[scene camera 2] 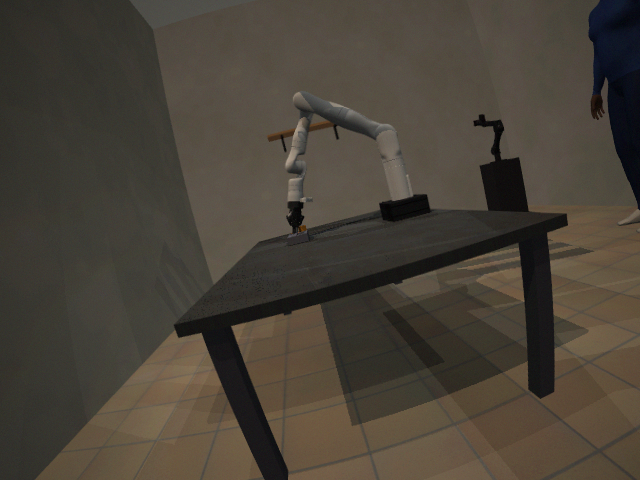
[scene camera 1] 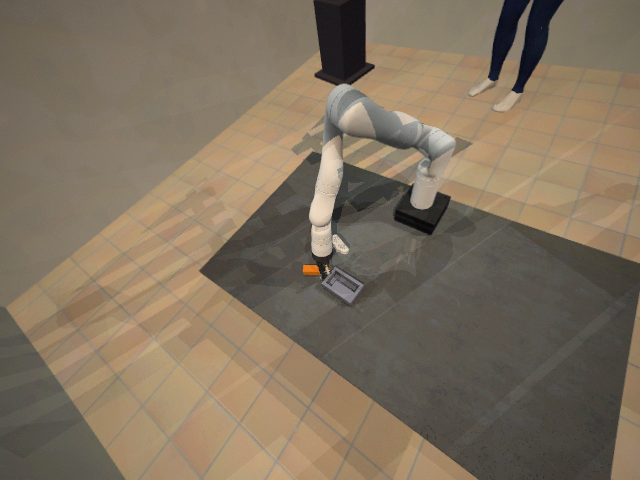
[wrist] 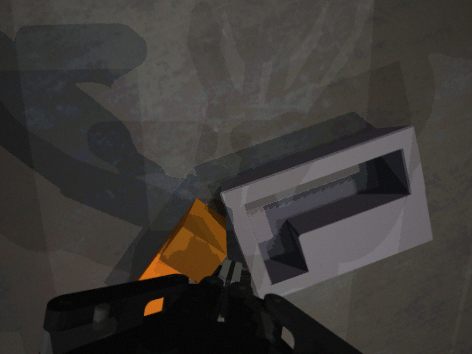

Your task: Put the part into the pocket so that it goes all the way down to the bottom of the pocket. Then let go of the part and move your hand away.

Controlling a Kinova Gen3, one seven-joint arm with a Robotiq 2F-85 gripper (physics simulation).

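Places are measured from the arm's base along level axes (x ahead, y left, z up), in metres.
Pixels of known places: gripper, fingertip midpoint: [scene camera 1: 322,277] [wrist: 231,273]; arm's base, link origin: [scene camera 2: 402,198] [scene camera 1: 421,200].
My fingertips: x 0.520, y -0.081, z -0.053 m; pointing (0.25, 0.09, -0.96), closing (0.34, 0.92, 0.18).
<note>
For each thing: its middle in the pictures, then the offset to it from my fingertips. "spot": a spot on its surface instead. Level surfaces: height alone.
- orange part, body centre: [wrist: 164,279] [scene camera 1: 316,268] dx -0.010, dy -0.048, dz +0.004 m
- grey block, body centre: [wrist: 323,210] [scene camera 1: 342,285] [scene camera 2: 298,237] dx -0.030, dy +0.080, dz -0.008 m
- L-shaped pocket, surface spot: [wrist: 335,213] spot: dx -0.028, dy +0.086, dz -0.002 m
- table, surface height: dz -0.026 m
The orange part [scene camera 1: 310,270] [wrist: 190,244] lies on the dark table, its end touching the left corner of the grey block. The grey block [scene camera 1: 342,285] [wrist: 381,236] [scene camera 2: 298,238] has an L-shaped pocket [wrist: 335,213], and the pocket is empty. My gripper [wrist: 231,273] [scene camera 1: 324,271] [scene camera 2: 296,223] is shut with nothing between the fingers. Its tips sit low at the table, right between the part and the block's near corner. In the second scene view the part [scene camera 2: 302,228] shows only as a small orange speck behind the gripper.
The arm's black base [scene camera 1: 421,211] [scene camera 2: 405,207] stands on the table [scene camera 2: 361,263] behind the block. A black pedestal [scene camera 1: 342,38] [scene camera 2: 503,183] and a standing person [scene camera 1: 519,46] are beyond the table. The table's left edge lies close to the part.
</note>
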